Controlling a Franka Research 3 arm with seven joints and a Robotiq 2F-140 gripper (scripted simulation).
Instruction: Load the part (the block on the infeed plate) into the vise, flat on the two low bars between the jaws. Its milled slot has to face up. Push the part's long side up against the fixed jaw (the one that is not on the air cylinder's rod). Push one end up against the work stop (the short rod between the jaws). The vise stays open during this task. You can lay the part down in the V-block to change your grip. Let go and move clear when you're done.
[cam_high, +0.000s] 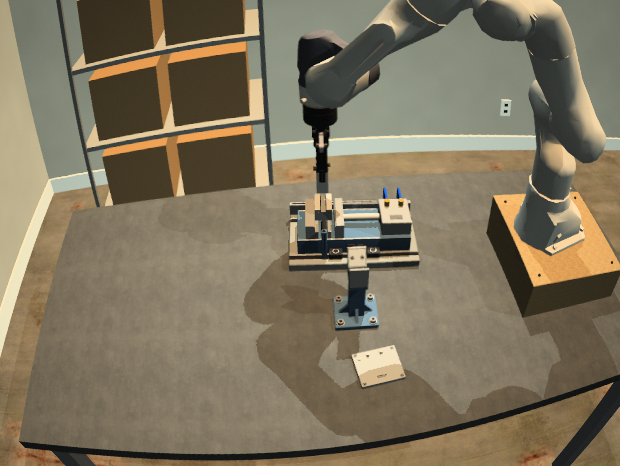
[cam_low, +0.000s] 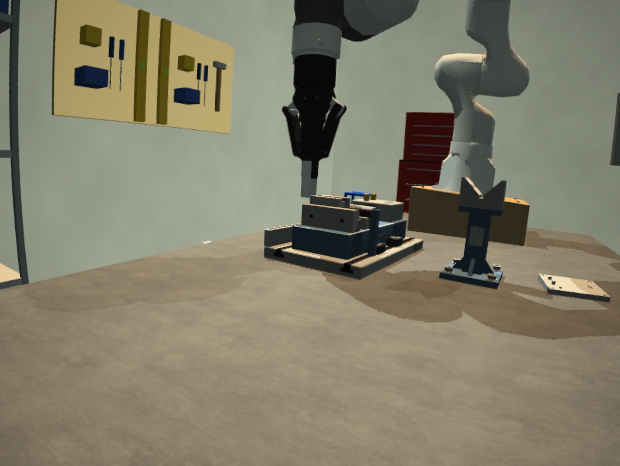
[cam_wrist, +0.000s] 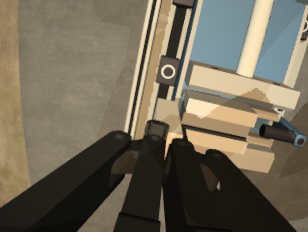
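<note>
Right now the part is 1 cm ahead of my hand, 5 cm to the left of it and 4 cm below it. Also, from my hand: fixed jaw (4 cm ahead, 6 cm to the left, 6 cm below); moving jaw (2 cm behind, 7 cm to the left, 6 cm below); work stop rod (2 cm ahead, 11 cm to the left, 5 cm below).
</note>
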